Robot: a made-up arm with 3 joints.
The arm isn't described. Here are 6 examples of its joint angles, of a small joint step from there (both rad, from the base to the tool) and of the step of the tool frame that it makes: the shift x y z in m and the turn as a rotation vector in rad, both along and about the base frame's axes.
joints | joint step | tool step
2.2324 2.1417 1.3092 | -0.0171 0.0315 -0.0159 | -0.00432 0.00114 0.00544 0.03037 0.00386 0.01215
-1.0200 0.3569 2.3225 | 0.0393 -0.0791 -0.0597 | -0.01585 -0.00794 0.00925 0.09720 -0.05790 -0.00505
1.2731 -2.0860 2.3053 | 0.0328 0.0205 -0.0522 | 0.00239 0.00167 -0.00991 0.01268 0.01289 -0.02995
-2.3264 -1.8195 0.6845 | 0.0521 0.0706 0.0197 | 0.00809 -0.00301 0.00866 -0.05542 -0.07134 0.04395
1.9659 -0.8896 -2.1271 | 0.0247 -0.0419 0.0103 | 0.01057 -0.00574 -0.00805 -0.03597 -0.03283 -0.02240
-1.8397 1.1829 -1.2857 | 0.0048 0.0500 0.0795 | -0.00687 -0.00801 0.00346 -0.04078 0.06953 0.04039
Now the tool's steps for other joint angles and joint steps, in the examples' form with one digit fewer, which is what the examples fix.
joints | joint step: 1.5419 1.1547 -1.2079 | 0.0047 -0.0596 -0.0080
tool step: -0.0011 0.0072 -0.0060 -0.0595 -0.0119 0.0050
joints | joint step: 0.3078 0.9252 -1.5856 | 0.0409 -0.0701 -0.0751
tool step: -0.0211 0.0084 0.0031 0.0222 -0.0993 0.0816
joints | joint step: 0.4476 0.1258 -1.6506 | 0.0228 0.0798 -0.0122
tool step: 0.0063 0.0004 0.0027 0.0461 -0.0248 -0.0662
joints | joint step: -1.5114 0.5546 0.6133 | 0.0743 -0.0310 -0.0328
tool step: -0.0129 0.0009 0.0132 0.0336 -0.0911 -0.0250
